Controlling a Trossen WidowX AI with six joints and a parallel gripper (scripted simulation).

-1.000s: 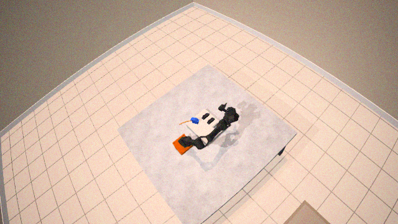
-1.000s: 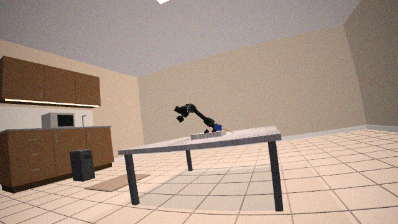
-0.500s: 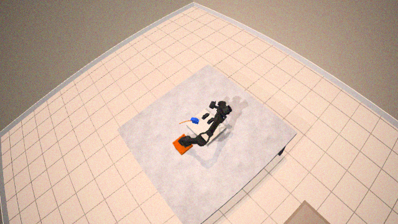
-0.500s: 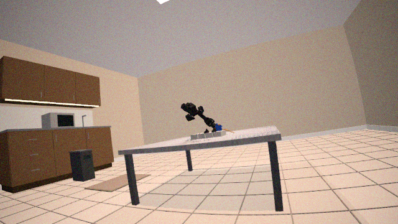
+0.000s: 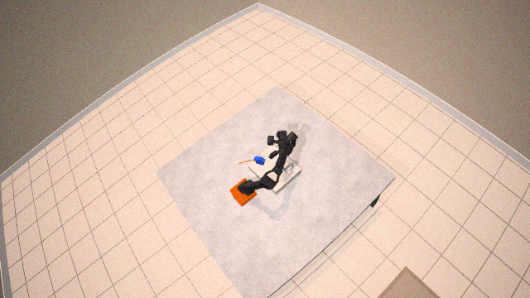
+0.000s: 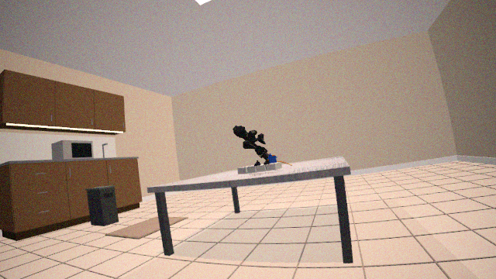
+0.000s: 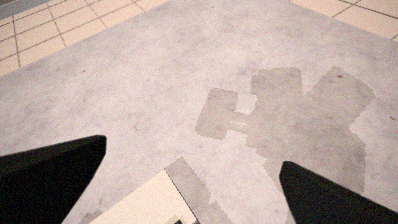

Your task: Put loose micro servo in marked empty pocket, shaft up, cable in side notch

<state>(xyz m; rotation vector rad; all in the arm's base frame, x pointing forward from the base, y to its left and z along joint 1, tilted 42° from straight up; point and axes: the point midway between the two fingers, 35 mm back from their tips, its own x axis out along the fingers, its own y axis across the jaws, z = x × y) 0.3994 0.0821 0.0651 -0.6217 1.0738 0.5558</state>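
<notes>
Now: the cream deck 18 cm behind my gripper tip, 16 cm below it and 6 cm to the right of it.
</notes>
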